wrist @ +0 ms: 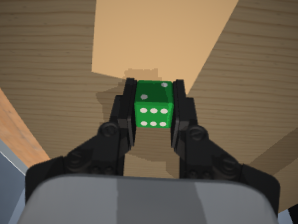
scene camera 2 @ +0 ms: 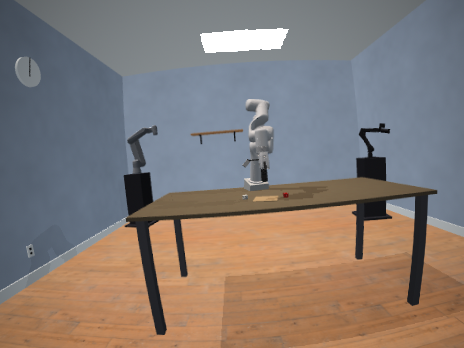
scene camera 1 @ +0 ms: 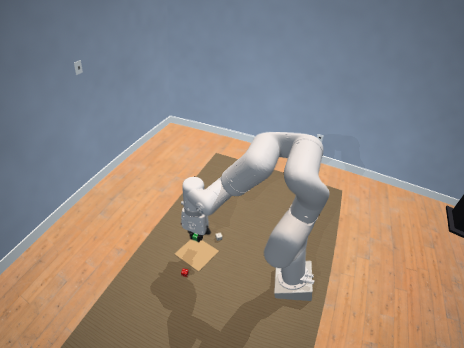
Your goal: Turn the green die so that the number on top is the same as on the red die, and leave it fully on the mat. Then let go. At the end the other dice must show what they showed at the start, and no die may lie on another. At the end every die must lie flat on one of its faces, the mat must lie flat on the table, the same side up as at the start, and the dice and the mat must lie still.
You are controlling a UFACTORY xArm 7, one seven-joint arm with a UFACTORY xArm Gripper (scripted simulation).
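Looking at the pictures, I find my own gripper there, and together with it a green die and a mat.
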